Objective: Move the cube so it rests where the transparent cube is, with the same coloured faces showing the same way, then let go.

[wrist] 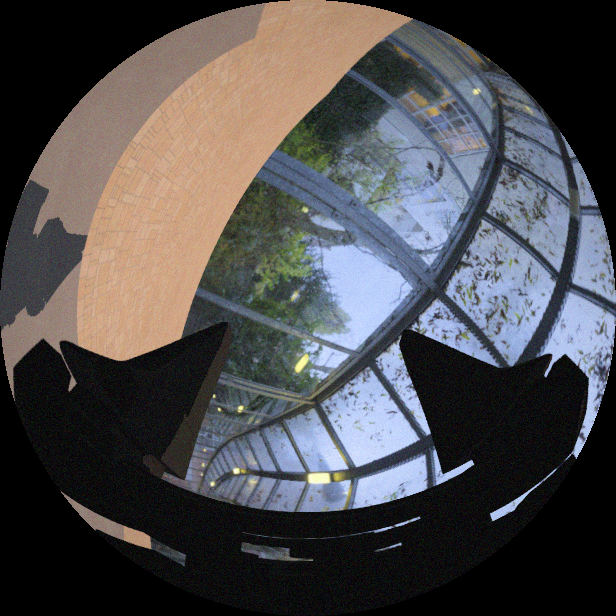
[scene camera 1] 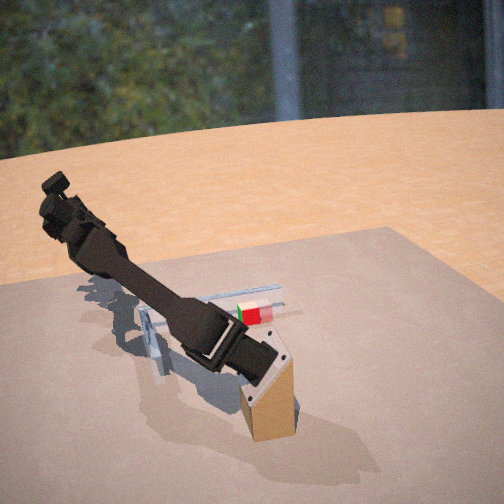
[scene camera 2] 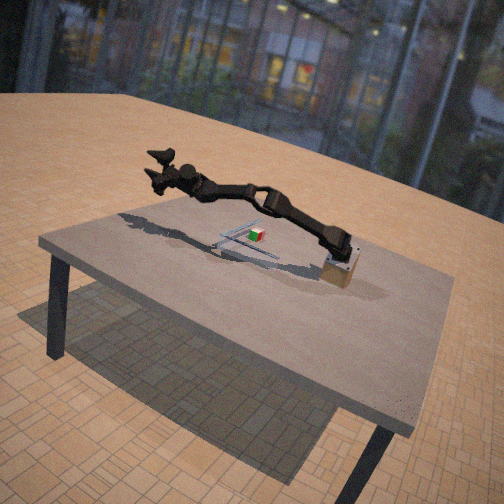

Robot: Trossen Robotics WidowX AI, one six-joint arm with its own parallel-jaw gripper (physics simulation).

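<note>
A small cube (scene camera 1: 256,314) with red, green and white faces lies on the grey table top, just behind the arm's base; it also shows in the second scene view (scene camera 2: 256,235). Thin pale lines around it may be the transparent cube's outline; I cannot tell it apart. My gripper (scene camera 1: 55,196) is raised at the far left, well away from the cube, also seen in the second scene view (scene camera 2: 157,167). In the wrist view the two fingers (wrist: 310,360) stand wide apart with nothing between them, pointing at the glass roof and brick floor.
The arm's tan base block (scene camera 1: 268,398) stands near the table's front middle. The table (scene camera 2: 250,300) stands on a brick floor, its left edge close below the gripper.
</note>
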